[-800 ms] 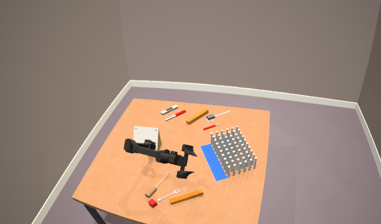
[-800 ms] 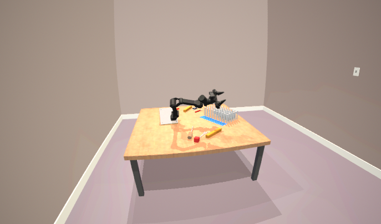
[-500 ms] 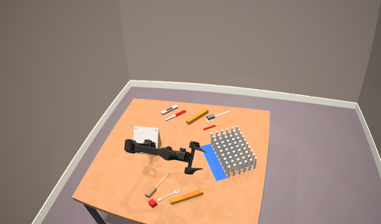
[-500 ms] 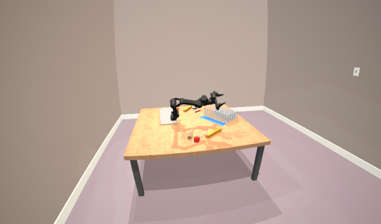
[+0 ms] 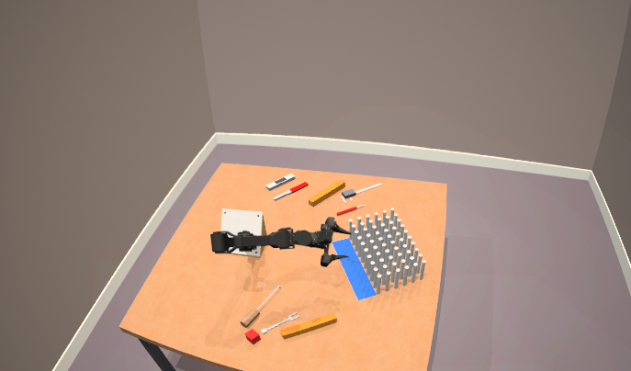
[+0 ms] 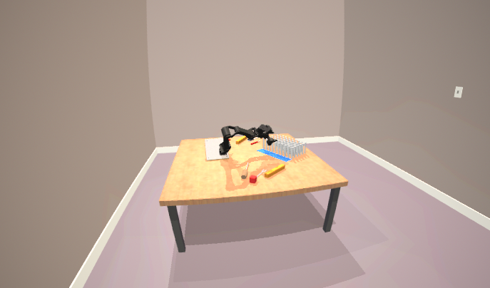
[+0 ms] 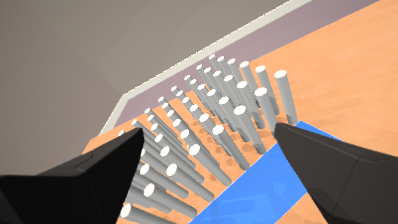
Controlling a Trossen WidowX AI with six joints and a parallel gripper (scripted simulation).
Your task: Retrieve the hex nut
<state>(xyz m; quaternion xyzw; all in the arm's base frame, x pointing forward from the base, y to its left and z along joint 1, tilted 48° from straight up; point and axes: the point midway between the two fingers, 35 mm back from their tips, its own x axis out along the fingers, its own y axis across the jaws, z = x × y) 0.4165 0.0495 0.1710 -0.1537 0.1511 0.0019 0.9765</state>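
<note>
The fork tool lies 30 cm to the right of my gripper tip, 22 cm behind it and 18 cm below it. Round my gripper tip: blue taped strip (19 cm below, 5 cm to the left); then thin red tool (44 cm to the left, 18 cm below, 5 cm behind); then hex nut (18 cm below, 15 cm ahead, 14 cm to the left).
</note>
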